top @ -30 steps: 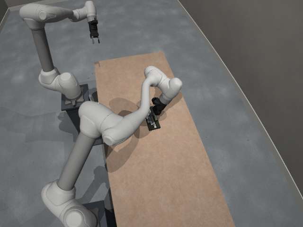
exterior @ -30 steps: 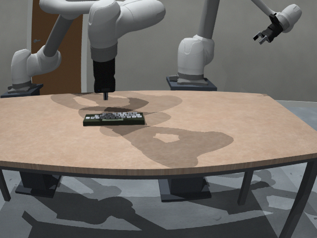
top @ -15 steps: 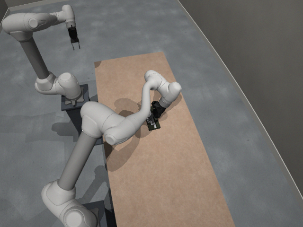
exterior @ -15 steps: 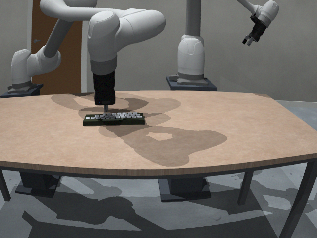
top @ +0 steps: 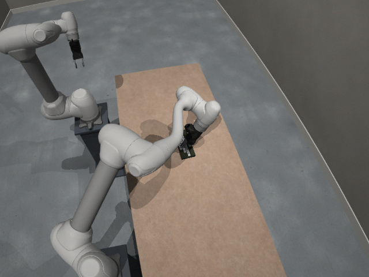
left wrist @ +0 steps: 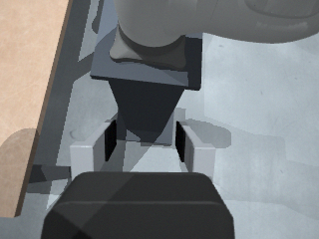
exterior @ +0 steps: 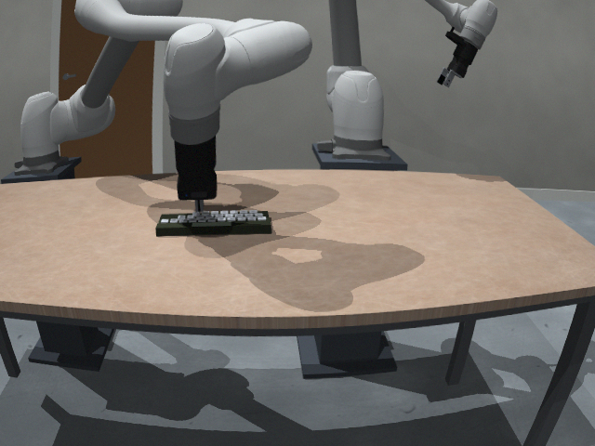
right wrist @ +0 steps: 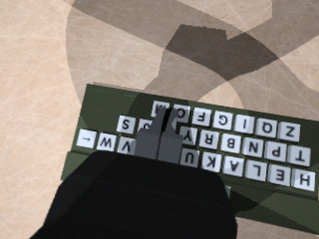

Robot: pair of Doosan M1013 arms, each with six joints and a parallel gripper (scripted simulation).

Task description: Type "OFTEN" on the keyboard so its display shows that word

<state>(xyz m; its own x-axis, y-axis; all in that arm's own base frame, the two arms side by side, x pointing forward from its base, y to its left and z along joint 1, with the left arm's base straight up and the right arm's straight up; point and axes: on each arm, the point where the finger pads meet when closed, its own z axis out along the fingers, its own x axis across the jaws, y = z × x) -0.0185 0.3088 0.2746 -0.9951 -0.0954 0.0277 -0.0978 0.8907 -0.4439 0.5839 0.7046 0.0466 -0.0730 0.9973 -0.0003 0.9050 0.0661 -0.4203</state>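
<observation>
Right now the left-arrow key is 70 mm to the right of my right hand, 30 mm below it and 20 mm ahead of it.
</observation>
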